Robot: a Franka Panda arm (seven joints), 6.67 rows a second.
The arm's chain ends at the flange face. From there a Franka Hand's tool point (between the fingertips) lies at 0.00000 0.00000 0.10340 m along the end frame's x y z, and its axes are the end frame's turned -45 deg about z.
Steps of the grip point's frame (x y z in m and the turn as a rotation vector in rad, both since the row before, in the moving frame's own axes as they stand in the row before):
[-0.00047 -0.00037 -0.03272 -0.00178 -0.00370 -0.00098]
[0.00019 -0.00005 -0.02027 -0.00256 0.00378 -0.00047]
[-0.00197 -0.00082 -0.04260 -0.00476 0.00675 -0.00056]
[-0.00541 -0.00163 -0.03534 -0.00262 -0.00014 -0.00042]
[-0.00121 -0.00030 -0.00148 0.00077 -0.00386 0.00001]
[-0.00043 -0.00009 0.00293 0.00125 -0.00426 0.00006]
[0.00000 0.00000 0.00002 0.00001 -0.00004 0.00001]
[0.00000 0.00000 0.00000 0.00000 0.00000 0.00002]
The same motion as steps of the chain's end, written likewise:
[-0.00045 -0.00033 -0.03272 -0.00387 -0.00136 -0.00098]
[-0.00036 -0.00008 -0.02027 0.00086 0.00448 -0.00047]
[-0.00281 0.00096 -0.04260 0.00141 0.00814 -0.00056]
[-0.00516 0.00247 -0.03534 -0.00195 0.00175 -0.00042]
[-0.00073 0.00042 -0.00148 -0.00218 -0.00327 0.00001]
[0.00004 0.00002 0.00293 -0.00213 -0.00390 0.00006]
[0.00000 0.00000 0.00002 -0.00002 -0.00004 0.00001]
[0.00000 0.00000 0.00000 0.00000 0.00000 0.00002]

